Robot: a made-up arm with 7 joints.
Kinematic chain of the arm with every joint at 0, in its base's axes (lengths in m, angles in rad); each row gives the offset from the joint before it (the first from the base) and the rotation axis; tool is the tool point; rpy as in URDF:
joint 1: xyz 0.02 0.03 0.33 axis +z
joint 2: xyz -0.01 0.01 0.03 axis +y
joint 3: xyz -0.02 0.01 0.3 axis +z
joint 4: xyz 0 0 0.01 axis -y
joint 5: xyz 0.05 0 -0.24 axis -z
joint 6: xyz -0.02 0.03 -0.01 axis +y
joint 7: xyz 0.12 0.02 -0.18 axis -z
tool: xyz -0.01 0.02 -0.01 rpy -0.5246 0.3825 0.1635
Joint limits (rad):
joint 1: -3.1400..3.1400
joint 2: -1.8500..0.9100
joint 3: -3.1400..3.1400
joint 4: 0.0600..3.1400
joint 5: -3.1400..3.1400
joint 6: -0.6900..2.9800
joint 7: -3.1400..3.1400
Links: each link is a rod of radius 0.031 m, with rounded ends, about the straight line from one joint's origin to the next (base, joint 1, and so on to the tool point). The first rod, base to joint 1, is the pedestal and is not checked.
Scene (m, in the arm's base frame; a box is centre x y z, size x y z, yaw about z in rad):
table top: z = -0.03
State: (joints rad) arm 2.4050 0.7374 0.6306 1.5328 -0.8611 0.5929 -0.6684
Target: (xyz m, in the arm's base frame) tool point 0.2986 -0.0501 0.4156
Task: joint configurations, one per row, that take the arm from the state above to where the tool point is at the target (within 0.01 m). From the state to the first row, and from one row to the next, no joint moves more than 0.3 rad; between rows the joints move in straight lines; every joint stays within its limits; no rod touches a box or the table.
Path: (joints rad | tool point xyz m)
1: 2.2105 0.6872 0.3759 1.4470 -0.9203 0.7580 -0.6751 | -0.3689 0.2849 0.2643
2: 2.0161 0.6370 0.1211 1.3611 -0.9795 0.9231 -0.6818 | -0.1673 0.3948 0.2454
3: 1.8216 0.5868 -0.1336 1.2753 -1.0387 1.0882 -0.6885 | 0.0533 0.3961 0.2623
4: 1.6271 0.5366 -0.3884 1.1894 -1.0979 1.2532 -0.6953 | 0.2310 0.2932 0.3046
5: 1.4327 0.4865 -0.6431 1.1036 -1.1571 1.4183 -0.7020 | 0.3182 0.1251 0.3596
6: 1.2382 0.4363 -0.8979 1.0177 -1.2163 1.5834 -0.7087 | 0.2986 -0.0501 0.4156

